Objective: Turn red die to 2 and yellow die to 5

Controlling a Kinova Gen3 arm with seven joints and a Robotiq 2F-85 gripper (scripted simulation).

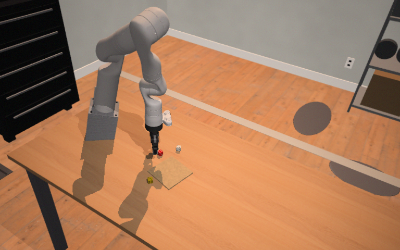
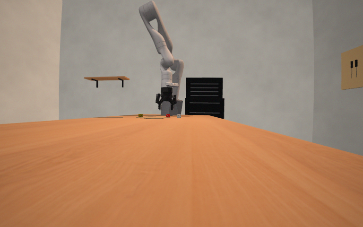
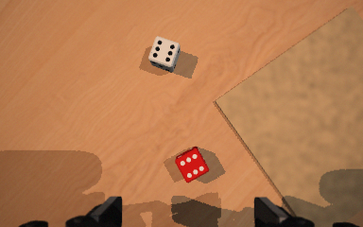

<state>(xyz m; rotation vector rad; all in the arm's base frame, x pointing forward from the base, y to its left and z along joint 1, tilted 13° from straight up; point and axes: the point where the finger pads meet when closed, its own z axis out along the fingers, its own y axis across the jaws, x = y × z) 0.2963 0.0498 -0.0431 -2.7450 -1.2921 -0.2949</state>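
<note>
The red die is 40 mm below my hand, 20 mm to the left of it and 20 mm ahead of it. Also, from my hand: white die: 100 mm to the left, 60 mm ahead, 40 mm below; then yellow die: 130 mm to the right, 110 mm ahead, 40 mm below; then tan mat: 130 mm ahead, 50 mm below, 30 mm to the right.
</note>
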